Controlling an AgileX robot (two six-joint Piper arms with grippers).
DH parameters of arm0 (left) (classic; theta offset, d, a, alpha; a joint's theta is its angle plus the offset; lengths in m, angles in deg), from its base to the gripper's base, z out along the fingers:
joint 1: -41.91 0.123 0 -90
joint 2: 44.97 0 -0.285 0
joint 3: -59.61 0 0.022 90
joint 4: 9.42 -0.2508 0 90
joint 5: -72.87 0 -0.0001 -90
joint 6: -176.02 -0.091 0 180
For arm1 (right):
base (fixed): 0 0 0 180
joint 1: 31.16 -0.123 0 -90
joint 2: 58.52 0 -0.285 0
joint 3: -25.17 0 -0.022 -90
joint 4: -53.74 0.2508 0 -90
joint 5: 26.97 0 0.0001 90
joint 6: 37.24 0.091 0 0
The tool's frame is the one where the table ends.
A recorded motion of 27 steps. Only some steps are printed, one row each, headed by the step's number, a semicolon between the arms.
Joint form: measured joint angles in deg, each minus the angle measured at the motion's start. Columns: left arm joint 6, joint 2, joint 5, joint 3, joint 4, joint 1; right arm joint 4, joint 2, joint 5, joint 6, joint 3, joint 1.
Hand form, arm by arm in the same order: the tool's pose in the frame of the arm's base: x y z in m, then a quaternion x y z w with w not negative. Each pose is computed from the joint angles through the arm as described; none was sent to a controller.
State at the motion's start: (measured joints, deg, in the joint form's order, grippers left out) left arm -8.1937 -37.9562 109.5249 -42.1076 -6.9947 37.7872; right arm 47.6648 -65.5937 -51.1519 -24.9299 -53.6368 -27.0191
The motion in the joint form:
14: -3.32 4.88 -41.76 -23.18 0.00 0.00; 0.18 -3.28 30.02 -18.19 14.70 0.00
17: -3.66 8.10 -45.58 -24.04 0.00 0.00; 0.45 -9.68 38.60 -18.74 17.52 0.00
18: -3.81 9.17 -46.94 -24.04 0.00 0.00; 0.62 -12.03 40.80 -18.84 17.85 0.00
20: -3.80 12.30 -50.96 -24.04 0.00 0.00; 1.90 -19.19 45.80 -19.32 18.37 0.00
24: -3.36 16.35 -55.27 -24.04 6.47 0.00; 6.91 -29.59 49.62 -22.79 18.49 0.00
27: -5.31 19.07 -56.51 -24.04 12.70 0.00; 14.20 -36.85 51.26 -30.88 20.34 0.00
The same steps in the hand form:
14: 0.0299 -0.0025 0.3279 0.04892 0.58643 0.00591 0.80850; 0.0449 -0.0042 0.2779 -0.03875 0.64341 -0.10898 0.75673
17: 0.0408 -0.0035 0.3247 0.05536 0.62874 0.00710 0.77561; 0.0585 -0.0065 0.2748 -0.04027 0.72058 -0.10517 0.68416
18: 0.0449 -0.0039 0.3218 0.05795 0.64487 0.00763 0.76205; 0.0639 -0.0071 0.2707 -0.04057 0.74556 -0.10204 0.65732
20: 0.0561 -0.0050 0.3127 0.06292 0.69085 0.00606 0.72023; 0.0795 -0.0082 0.2569 -0.03987 0.80937 -0.08741 0.57939
24: 0.0685 -0.0095 0.3017 0.03764 0.74222 -0.04742 0.66741; 0.0995 -0.0066 0.2357 -0.04420 0.87526 -0.05542 0.47844
27: 0.0762 -0.0136 0.2970 0.02454 0.76288 -0.08362 0.64065; 0.1148 -0.0024 0.2309 -0.07035 0.90036 -0.02884 0.42845

